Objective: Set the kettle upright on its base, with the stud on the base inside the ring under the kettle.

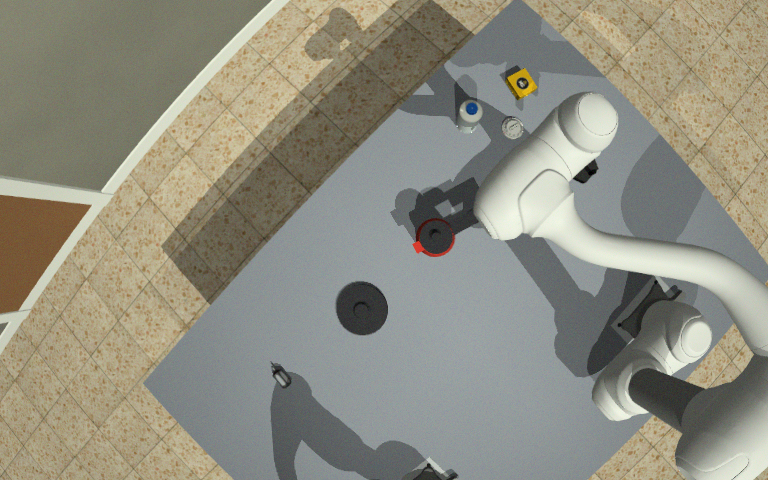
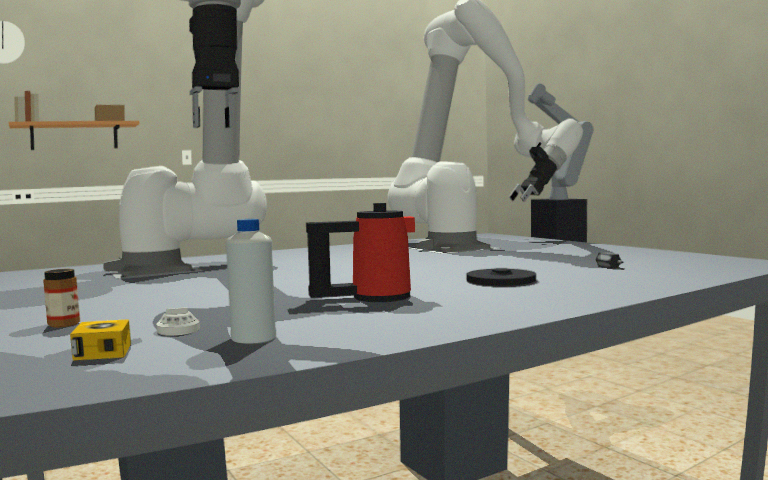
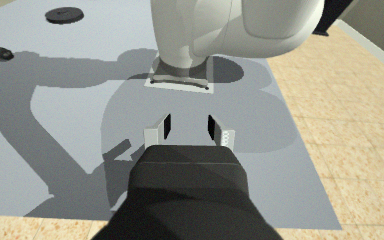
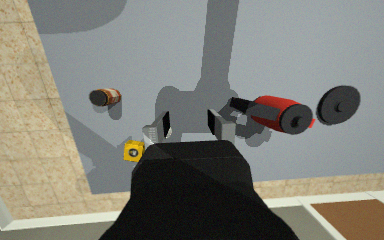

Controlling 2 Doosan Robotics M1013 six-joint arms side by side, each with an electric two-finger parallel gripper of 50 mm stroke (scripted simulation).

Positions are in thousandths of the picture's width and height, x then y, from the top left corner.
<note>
In view: my left gripper (image 2: 673, 416), my right gripper (image 2: 277, 266), a round black base (image 1: 472, 645), a white round part (image 2: 230, 670), a brown jar (image 2: 79, 595) and a yellow tape measure (image 2: 131, 707).
The round black base is seen too in image 2 (image 2: 648, 576) and in image 4 (image 4: 884, 435). My left gripper is seen too in image 3 (image 3: 493, 510). My right gripper shows as well in image 4 (image 4: 491, 494). Image 3 does not show the white round part: it is out of frame. Image 3 does not show the brown jar: it is out of frame.
</note>
